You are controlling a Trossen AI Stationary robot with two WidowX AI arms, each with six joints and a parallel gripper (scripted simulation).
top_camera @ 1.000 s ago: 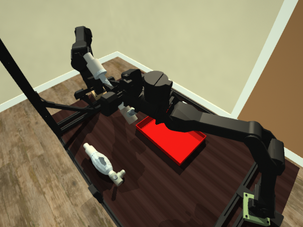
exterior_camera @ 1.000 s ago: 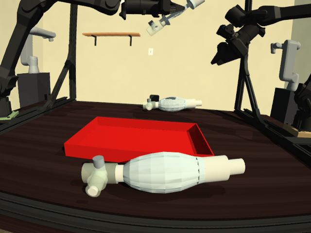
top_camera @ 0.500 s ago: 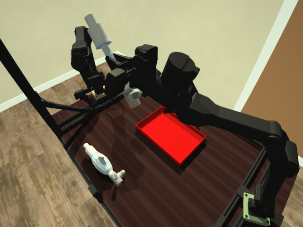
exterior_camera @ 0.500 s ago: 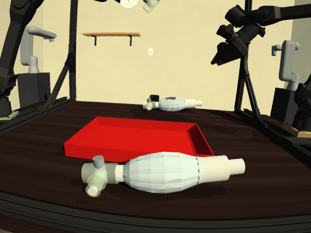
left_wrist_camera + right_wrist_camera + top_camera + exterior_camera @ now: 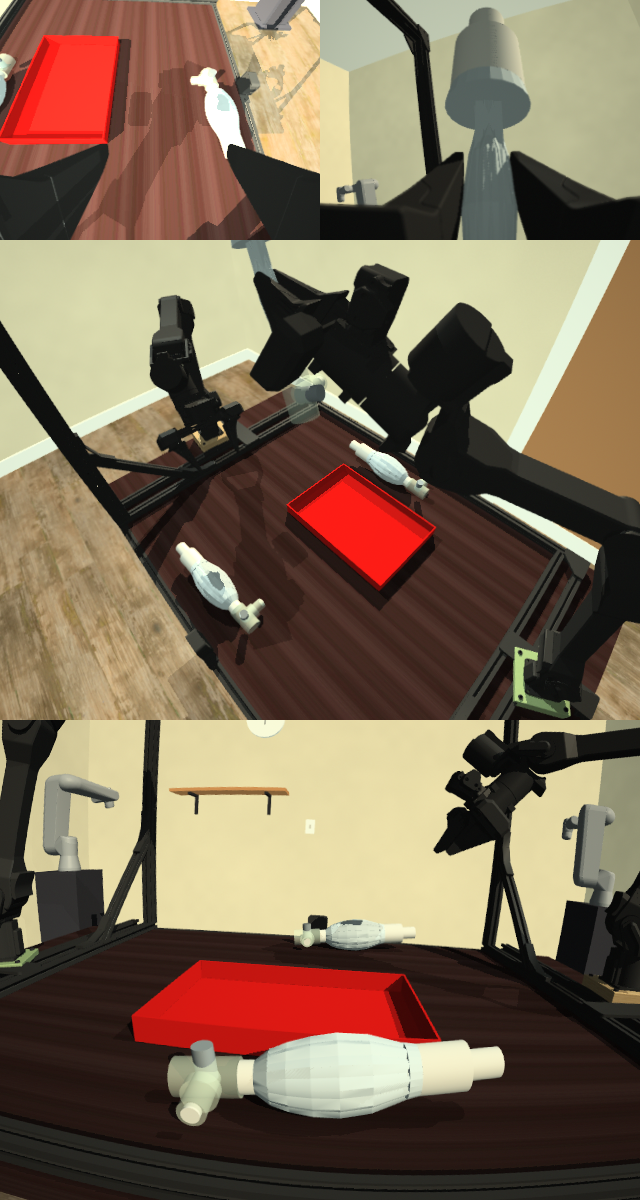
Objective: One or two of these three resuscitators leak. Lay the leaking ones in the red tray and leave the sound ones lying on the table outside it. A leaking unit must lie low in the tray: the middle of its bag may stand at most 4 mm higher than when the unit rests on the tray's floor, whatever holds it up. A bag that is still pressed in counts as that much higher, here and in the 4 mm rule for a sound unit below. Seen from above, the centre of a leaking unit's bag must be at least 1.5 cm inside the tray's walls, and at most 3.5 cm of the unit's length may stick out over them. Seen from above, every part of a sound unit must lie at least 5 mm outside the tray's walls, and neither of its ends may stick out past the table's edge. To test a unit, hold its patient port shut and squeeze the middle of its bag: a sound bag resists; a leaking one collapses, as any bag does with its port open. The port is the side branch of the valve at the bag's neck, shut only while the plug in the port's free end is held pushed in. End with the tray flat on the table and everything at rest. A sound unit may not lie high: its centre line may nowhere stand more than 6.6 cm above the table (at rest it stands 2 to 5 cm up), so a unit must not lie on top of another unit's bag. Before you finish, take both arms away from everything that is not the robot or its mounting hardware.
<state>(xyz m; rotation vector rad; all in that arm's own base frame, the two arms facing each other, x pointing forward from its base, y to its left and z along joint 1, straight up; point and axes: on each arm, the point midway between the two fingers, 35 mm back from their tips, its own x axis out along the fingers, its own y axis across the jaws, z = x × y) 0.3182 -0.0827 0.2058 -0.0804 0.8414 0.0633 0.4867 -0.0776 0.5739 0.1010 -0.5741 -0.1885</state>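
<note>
Now: right hand 200 mm short of the red tray, 20 mm to the right of it and 590 mm above it.
</note>
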